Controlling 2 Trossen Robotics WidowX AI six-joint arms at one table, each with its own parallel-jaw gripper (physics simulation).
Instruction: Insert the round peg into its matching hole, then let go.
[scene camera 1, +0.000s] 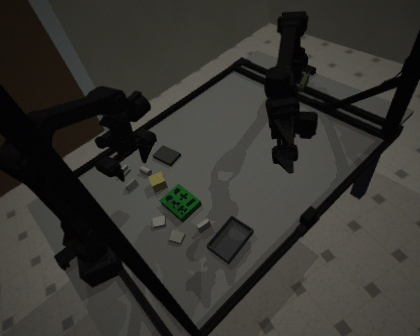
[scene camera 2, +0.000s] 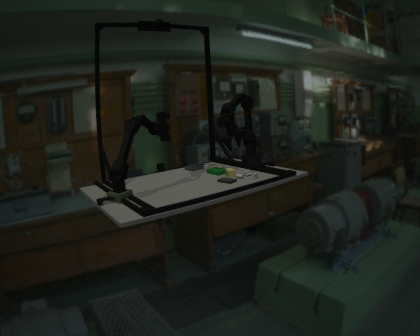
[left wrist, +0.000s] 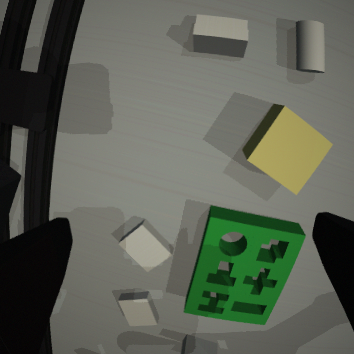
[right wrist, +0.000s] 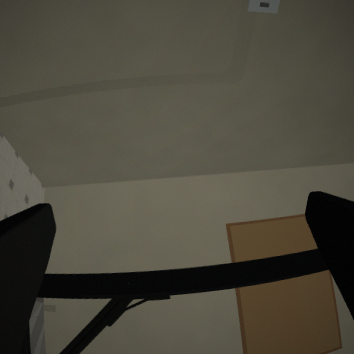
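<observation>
A pale round peg (scene camera 1: 145, 170) (left wrist: 310, 46) lies on its side on the table, beyond the yellow block in the left wrist view. The green board (scene camera 1: 192, 211) (scene camera 2: 216, 171) (left wrist: 212, 250) lies flat with several shaped holes; its round hole is at a corner and empty. My left gripper (scene camera 1: 133, 170) (left wrist: 196, 229) is open and empty, above the table near the peg and the board. My right gripper (scene camera 1: 292, 158) (right wrist: 182, 211) is open and empty, raised over the other side of the table. The peg is far ahead of my left fingertips in the left wrist view.
A yellow block (scene camera 1: 157, 181) (left wrist: 292, 150) stands between peg and board. A pale block (scene camera 1: 131, 184) (left wrist: 220, 36) lies beside the peg. Other pale blocks (scene camera 1: 159, 221) (scene camera 1: 176, 237) (scene camera 1: 204, 225) lie around the board. A dark tray (scene camera 1: 242, 247) and a dark flat block (scene camera 1: 167, 155) are also on the table.
</observation>
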